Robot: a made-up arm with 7 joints.
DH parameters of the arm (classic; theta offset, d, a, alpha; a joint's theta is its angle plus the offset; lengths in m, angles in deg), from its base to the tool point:
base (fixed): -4.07 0 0 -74.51
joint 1: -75.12 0.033 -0.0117 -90
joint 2: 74 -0.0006 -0.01 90
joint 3: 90 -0.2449 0.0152 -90
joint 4: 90 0.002 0.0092 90
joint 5: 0 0.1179 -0.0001 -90
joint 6: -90 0 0.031 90
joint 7: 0 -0.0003 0 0
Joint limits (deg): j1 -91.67..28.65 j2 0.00..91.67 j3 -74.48..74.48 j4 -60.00..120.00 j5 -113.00..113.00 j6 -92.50..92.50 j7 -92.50..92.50
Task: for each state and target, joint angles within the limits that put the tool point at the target. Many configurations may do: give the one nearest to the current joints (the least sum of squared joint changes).
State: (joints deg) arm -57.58 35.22 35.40 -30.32 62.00 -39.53 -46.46
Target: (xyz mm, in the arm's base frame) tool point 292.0 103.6 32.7
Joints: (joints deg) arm -73.08 23.24 25.74 -2.41 65.85 -36.44 -46.46
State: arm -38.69 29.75 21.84 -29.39 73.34 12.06 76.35
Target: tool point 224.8 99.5 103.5
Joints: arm -82.68 33.25 13.44 -26.94 73.10 9.86 76.35
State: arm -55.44 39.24 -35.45 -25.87 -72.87 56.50 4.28
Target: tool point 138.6 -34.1 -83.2
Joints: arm -56.66 15.40 -44.82 -57.11 -78.24 52.06 4.28
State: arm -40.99 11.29 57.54 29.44 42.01 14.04 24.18
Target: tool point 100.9 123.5 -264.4
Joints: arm -4.65 0.00 28.50 -5.93 42.14 5.31 24.18
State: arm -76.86 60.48 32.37 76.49 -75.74 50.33 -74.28
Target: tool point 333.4 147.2 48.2
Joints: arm -82.18 37.63 20.30 29.17 -86.96 64.10 -74.28
